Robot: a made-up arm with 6 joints.
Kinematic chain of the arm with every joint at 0, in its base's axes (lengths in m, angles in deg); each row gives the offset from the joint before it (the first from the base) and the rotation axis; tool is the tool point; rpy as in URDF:
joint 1: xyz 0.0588 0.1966 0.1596 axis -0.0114 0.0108 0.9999
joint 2: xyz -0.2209 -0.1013 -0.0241 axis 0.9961 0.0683 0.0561
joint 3: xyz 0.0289 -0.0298 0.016 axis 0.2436 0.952 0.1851
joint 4: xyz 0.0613 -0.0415 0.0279 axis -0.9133 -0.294 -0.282
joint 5: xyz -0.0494 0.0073 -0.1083 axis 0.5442 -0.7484 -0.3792
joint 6: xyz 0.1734 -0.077 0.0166 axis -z
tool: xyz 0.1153 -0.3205 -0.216 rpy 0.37 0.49 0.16
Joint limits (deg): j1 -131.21..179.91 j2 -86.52..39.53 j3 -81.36..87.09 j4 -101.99..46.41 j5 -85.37..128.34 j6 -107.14..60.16
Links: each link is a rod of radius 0.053 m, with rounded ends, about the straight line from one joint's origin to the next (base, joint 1, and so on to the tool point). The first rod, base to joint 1, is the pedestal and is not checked.
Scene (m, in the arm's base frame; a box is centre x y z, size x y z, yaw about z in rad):
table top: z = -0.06
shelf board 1: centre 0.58 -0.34 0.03 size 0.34 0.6 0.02 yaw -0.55
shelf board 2: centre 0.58 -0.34 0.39 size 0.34 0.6 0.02 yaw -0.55
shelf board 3: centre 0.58 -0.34 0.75 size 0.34 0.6 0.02 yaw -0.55
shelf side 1: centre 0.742 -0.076 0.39 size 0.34 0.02 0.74 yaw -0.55
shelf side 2: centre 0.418 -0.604 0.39 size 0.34 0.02 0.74 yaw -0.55
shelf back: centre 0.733 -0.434 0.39 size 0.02 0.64 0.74 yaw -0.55
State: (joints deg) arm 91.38 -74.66 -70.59 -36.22 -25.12 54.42
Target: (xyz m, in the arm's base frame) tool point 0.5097 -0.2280 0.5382
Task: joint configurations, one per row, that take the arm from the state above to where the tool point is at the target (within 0.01 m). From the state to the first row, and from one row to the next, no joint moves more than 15 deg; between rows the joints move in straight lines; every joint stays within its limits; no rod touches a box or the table.
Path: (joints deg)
1: 90.44 -65.61 -72.74 -23.09 -24.66 49.19
2: 89.50 -56.56 -74.90 -9.97 -24.19 43.96
3: 88.56 -47.51 -77.05 3.16 -23.73 38.73
4: 87.62 -38.45 -79.21 16.28 -23.26 33.50
5: 86.68 -29.40 -81.36 29.41 -22.80 28.27

